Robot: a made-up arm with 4 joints.
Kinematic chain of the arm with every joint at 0, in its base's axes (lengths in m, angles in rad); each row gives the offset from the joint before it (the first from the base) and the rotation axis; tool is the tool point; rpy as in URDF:
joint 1: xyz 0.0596 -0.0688 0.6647 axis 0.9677 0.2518 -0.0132
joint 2: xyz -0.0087 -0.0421 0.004 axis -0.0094 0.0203 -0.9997
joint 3: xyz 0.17 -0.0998 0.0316 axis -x
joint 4: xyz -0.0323 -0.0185 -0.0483 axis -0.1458 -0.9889 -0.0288
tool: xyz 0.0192 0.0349 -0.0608 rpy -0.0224 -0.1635 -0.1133
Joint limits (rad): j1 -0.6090..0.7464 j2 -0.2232..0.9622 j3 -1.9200..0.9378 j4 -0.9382..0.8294
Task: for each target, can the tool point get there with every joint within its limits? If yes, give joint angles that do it. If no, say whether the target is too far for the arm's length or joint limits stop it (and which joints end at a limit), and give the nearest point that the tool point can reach.
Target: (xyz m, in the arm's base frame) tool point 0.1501 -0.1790 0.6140
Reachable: yes | joints 0.1705 0.5590 -0.7745 -0.5067
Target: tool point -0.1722 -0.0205 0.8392
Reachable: no: joint limits stop it (at a limit: joint 1, joint 2, joint 3, joint 4) | nearest point 0.0771 -0.1308 0.8191 | short by 0.273 m
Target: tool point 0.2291 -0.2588 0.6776
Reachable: yes | joints -0.3078 0.0382 0.4957 0.4289
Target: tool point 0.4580 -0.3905 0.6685
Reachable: no: too far | nearest point 0.2598 -0.2544 0.6671 | short by 0.240 m
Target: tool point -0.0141 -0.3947 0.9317
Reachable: no: too far | nearest point 0.0263 -0.3251 0.8089 | short by 0.147 m
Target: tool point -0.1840 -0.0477 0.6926
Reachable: no: joint limits stop it (at a limit: joint 1, joint 2, joint 3, joint 4) | nearest point -0.0261 -0.2761 0.7420 | short by 0.282 m
